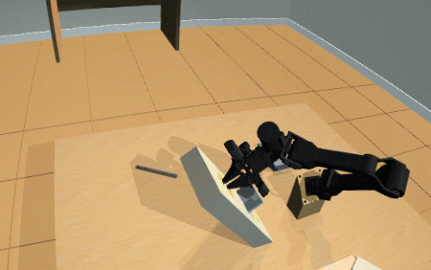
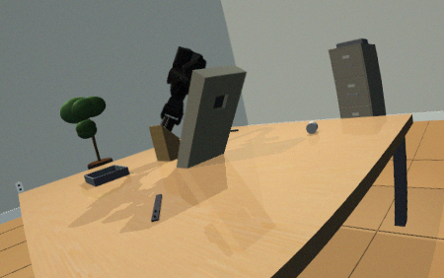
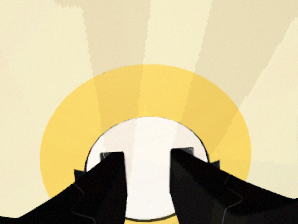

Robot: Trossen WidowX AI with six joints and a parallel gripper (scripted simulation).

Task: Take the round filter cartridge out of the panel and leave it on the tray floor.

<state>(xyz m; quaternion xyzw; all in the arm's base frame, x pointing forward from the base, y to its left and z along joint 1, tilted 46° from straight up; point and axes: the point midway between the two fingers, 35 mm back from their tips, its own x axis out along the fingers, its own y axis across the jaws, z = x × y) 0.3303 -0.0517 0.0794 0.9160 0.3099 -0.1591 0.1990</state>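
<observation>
Right now the service panel is 4 cm behind my gripper tip and 8 cm below it. The rest, counted from my gripper tip: round filter cartridge (1 cm ahead, 1 cm below); then blue tray (39 cm behind, 31 cm to the right, 21 cm below).
</observation>
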